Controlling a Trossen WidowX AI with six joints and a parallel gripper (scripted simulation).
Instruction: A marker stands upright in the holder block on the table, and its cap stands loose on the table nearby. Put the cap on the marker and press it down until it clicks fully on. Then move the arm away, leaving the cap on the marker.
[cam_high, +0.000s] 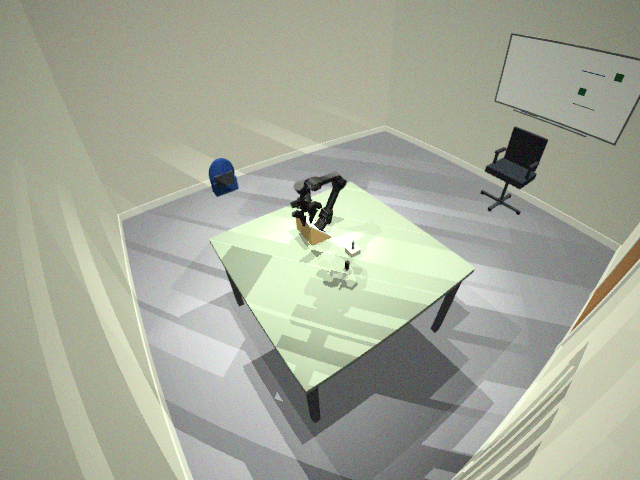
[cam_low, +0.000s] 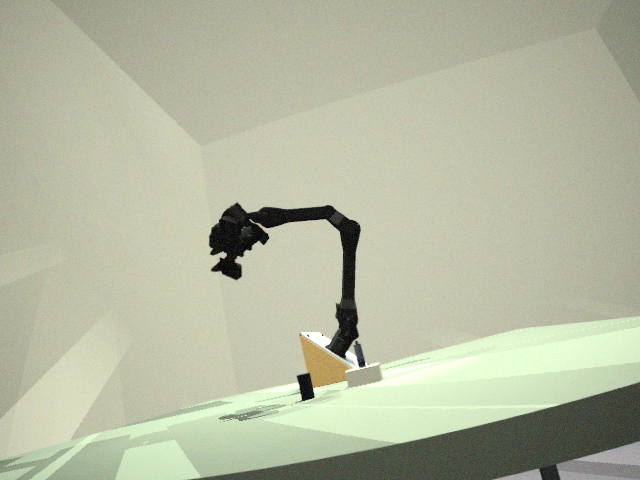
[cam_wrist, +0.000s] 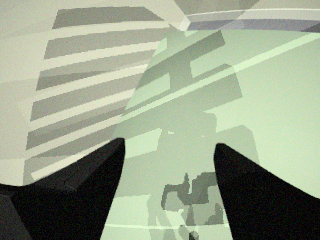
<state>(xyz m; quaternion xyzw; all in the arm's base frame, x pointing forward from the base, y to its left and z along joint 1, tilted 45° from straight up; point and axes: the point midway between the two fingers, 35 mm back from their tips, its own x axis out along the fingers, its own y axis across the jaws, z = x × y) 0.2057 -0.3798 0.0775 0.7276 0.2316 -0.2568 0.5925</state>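
Right now the black cap is 90 mm ahead of my gripper tip, 210 mm to the left of it and 350 mm below it. From my gripper tip the other things lie so: pale holder block: 10 mm ahead, 330 mm to the left, 360 mm below.
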